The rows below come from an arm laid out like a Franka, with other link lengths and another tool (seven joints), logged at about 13 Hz.
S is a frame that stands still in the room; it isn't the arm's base.
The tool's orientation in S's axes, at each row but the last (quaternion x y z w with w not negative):
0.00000 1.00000 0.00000 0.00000
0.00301 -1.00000 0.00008 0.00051
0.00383 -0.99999 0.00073 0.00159
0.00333 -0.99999 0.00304 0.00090
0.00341 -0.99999 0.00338 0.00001
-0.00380 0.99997 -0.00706 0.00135
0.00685 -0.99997 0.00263 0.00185
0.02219 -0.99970 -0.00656 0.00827
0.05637 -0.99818 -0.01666 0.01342
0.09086 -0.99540 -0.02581 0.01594
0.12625 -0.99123 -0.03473 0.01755
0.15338 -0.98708 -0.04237 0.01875
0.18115 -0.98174 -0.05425 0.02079
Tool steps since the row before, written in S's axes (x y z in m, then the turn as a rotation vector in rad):
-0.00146 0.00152 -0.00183 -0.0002 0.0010 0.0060
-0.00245 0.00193 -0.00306 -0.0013 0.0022 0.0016
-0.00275 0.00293 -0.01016 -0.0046 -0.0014 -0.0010
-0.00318 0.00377 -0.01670 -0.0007 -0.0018 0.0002
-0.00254 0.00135 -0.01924 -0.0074 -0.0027 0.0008
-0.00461 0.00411 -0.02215 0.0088 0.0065 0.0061
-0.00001 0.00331 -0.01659 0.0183 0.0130 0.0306
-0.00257 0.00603 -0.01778 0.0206 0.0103 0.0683
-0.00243 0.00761 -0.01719 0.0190 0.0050 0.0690
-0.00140 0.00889 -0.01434 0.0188 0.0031 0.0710
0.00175 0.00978 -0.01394 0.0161 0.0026 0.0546
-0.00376 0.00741 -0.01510 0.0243 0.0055 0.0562
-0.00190 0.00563 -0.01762 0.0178 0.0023 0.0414
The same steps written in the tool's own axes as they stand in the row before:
0.00146 0.00152 0.00183 0.0002 0.0010 -0.0060
0.00244 0.00195 0.00306 0.0013 0.0022 -0.0016
0.00270 0.00297 0.01016 0.0046 -0.0014 0.0010
0.00312 0.00389 0.01668 0.0007 -0.0018 -0.0002
0.00253 0.00150 0.01923 0.0074 -0.0027 -0.0008
0.00464 0.00446 0.02208 -0.0089 0.0063 -0.0062
-0.00010 0.00340 0.01657 -0.0184 0.0126 -0.0307
0.00201 0.00590 0.01790 -0.0199 0.0103 -0.0685
0.00113 0.00723 0.01749 -0.0177 0.0052 -0.0693
-0.00063 0.00821 0.01480 -0.0171 0.0035 -0.0714
-0.00452 0.00799 0.01445 -0.0148 0.0025 -0.0550
0.00096 0.00682 0.01580 -0.0235 0.0029 -0.0567
-0.00061 0.00389 0.01817 -0.0166 0.0006 -0.0420

